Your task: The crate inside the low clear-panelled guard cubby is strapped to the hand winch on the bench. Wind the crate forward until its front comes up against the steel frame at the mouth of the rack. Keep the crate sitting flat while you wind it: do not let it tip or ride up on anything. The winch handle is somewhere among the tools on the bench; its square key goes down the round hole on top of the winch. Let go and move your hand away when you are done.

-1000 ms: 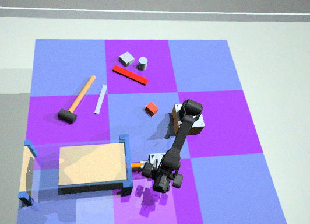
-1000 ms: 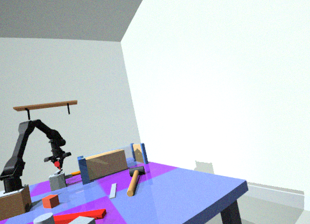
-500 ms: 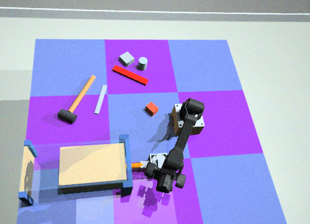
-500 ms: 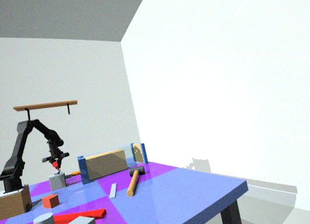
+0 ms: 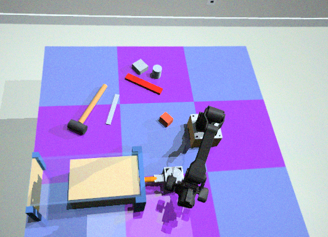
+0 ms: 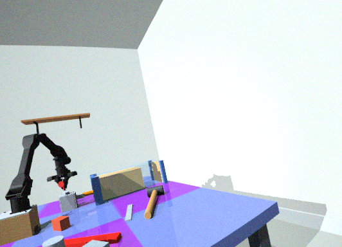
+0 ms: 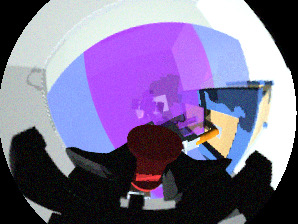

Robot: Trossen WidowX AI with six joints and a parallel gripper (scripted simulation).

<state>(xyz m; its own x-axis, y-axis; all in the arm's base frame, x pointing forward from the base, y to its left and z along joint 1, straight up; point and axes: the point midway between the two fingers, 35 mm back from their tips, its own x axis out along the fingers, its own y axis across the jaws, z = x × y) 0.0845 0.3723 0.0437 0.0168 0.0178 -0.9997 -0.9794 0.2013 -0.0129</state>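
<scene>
Right now the red knob is 2 cm above my gripper tip. From my gripper tip the other things lie so: winch handle: 1 cm ahead, 4 cm to the right, 1 cm below; winch: 3 cm ahead, 10 cm to the right, 8 cm below; grey strip: 40 cm ahead, 46 cm to the right, 11 cm below.
</scene>
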